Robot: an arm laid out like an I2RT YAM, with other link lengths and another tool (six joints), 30 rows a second.
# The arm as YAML. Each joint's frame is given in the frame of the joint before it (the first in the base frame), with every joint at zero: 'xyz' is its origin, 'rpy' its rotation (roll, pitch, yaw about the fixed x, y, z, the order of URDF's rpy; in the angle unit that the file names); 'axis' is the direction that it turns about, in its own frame. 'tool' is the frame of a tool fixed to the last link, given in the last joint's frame.
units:
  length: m
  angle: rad
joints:
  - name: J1
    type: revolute
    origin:
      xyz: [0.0, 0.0, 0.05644]
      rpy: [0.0, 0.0, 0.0]
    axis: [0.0, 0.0, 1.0]
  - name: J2
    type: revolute
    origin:
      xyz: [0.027, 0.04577, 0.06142]
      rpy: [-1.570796, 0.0, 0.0]
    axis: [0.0, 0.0, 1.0]
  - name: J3
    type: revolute
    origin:
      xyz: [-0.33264, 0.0, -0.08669]
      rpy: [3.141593, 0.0, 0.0]
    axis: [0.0, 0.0, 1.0]
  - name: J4
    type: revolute
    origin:
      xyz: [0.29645, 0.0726, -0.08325]
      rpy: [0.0, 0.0, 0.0]
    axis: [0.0, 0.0, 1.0]
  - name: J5
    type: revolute
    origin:
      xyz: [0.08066, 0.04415, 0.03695]
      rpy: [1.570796, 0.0, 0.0]
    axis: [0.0, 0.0, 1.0]
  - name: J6
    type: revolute
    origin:
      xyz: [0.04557, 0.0, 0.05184]
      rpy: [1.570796, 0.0, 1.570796]
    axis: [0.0, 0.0, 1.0]
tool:
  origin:
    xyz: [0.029, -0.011, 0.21]
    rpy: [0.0, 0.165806, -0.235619]
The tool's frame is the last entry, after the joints.
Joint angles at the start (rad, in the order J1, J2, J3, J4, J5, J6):
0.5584 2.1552 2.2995 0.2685 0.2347 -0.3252
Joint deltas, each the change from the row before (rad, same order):
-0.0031 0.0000 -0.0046 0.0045 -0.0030 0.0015
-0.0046 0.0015 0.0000 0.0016 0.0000 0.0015
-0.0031 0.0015 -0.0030 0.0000 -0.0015 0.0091
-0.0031 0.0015 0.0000 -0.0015 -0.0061 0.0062
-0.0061 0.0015 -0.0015 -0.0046 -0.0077 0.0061
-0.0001 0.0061 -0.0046 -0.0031 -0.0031 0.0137
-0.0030 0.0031 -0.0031 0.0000 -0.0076 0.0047
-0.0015 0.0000 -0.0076 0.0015 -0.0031 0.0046
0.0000 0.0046 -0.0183 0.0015 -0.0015 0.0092
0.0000 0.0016 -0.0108 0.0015 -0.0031 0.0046
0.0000 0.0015 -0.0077 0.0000 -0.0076 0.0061
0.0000 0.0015 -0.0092 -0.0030 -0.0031 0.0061
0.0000 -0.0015 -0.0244 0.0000 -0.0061 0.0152
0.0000 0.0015 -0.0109 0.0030 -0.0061 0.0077
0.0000 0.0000 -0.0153 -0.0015 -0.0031 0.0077
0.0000 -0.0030 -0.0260 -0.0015 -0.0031 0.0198
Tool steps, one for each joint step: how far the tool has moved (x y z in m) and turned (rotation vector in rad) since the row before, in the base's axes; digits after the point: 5 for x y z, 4 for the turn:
0.00137 -0.00119 -0.00127 0.0002 -0.0001 0.0002
0.00211 -0.00298 -0.00071 0.0014 0.0003 -0.0040
0.00243 -0.00115 -0.00304 0.0052 0.0060 0.0018
0.00163 -0.00027 -0.00154 0.0018 0.0030 0.0049
0.00324 -0.00162 -0.00328 -0.0011 0.0066 0.0033
0.00407 0.00292 -0.00852 0.0040 0.0151 0.0079
0.00262 0.00084 -0.00410 -0.0014 0.0052 0.0058
0.00175 0.00043 -0.00403 0.0000 0.0060 0.0030
0.00539 0.00342 -0.01410 -0.0031 0.0209 0.0046
0.00238 0.00220 -0.00724 -0.0023 0.0102 0.0044
0.00159 0.00299 -0.00574 -0.0014 0.0085 0.0091
0.00239 0.00217 -0.00769 -0.0023 0.0132 0.0048
0.00321 0.00334 -0.01377 0.0005 0.0236 0.0103
0.00171 0.00261 -0.00694 0.0007 0.0097 0.0080
0.00229 0.00209 -0.00992 -0.0023 0.0166 0.0050
0.00261 0.00205 -0.01445 0.0048 0.0274 0.0079

